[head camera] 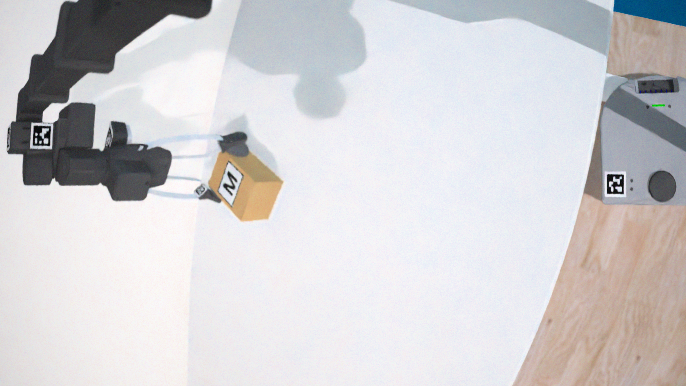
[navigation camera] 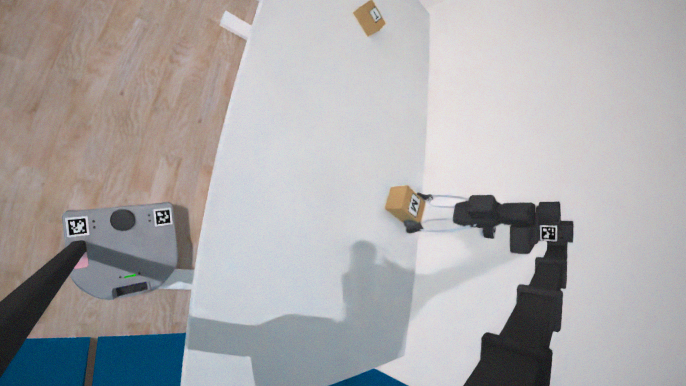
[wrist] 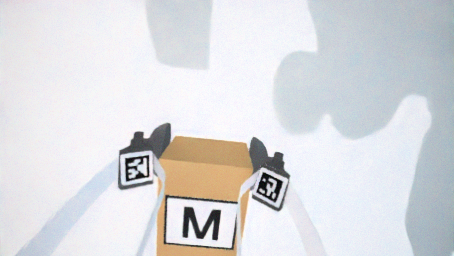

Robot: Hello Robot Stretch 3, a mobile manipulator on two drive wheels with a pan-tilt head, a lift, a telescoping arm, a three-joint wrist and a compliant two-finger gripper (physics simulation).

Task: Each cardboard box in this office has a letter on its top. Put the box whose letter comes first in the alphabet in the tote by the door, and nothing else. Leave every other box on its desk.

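Frame: origin at the robot's base, x ahead, y left, z up, level; centimetres.
Where they show: gripper, fingertip midpoint: (wrist: 209, 147); robot's base, origin of the base link: (head camera: 660, 185) (navigation camera: 122, 218).
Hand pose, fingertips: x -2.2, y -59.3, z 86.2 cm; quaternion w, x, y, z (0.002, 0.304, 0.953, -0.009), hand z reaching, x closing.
Note:
Each offset is from my fingertips to the top centre of the thing. Level surfaces: height alone.
A cardboard box marked M @(dx +2.2, dy +3.4, dz +4.3 cm) (head camera: 260, 186) (navigation camera: 401, 202) (wrist: 202, 180) is between the two fingertips of my gripper (head camera: 221, 169) (navigation camera: 419, 212) (wrist: 209, 147). The gripper is shut on it, with a fingertip against each side. The box is turned at an angle in the head view and looks raised above the white desk @(dz -14.2 cm) (head camera: 400, 250) (navigation camera: 300, 150), with a shadow beside it. A second cardboard box @(dx +62.3, dy -6.2, dz -9.2 cm) (navigation camera: 363, 19) sits at the far end of the desk in the navigation view. Its letter is small and looks like T or I. The tote does not show.
My arm (head camera: 90, 40) (navigation camera: 525, 320) extends over the desk's far side, near a white wall (head camera: 75, 300) (navigation camera: 615, 100). My base (head camera: 635, 150) (navigation camera: 150, 245) stands on the wood floor by the desk's curved edge. Blue panels (head camera: 650, 7) (navigation camera: 140, 360) lie beyond the base.

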